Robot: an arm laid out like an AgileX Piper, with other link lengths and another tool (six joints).
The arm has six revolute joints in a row. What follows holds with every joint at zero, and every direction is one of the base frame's. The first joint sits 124.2 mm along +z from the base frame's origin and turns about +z. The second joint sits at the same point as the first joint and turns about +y. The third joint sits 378.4 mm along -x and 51.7 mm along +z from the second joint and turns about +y. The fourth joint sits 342.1 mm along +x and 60.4 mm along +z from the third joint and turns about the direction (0.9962, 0, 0.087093). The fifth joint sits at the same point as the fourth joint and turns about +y. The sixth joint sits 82.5 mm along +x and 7.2 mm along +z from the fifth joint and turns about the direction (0.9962, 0, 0.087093). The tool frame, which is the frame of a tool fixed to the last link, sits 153.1 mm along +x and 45 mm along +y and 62.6 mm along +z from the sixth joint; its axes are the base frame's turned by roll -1.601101, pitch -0.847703 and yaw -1.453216 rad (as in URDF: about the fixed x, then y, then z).
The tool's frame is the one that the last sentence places.
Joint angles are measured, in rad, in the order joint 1, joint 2, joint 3, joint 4, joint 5, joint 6. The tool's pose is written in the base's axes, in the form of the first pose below.
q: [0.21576 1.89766 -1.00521 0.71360 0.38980 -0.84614]
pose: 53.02 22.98 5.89 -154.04 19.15 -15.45
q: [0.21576 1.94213 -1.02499 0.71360 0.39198 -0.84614]
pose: 53.45 23.10 4.12 -154.62 19.51 -13.50
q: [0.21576 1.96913 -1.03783 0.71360 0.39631 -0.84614]
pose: 53.65 23.21 3.05 -154.93 19.65 -12.15
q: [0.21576 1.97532 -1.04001 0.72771 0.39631 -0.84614]
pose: 53.79 23.28 2.88 -154.45 20.58 -11.76
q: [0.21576 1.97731 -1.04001 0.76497 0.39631 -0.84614]
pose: 54.06 23.43 3.04 -152.99 22.87 -11.36
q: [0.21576 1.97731 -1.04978 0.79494 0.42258 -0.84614]
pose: 54.14 23.93 3.56 -151.33 23.92 -9.89
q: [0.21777 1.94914 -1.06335 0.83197 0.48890 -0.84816]
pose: 53.74 25.13 5.88 -148.35 23.43 -7.71
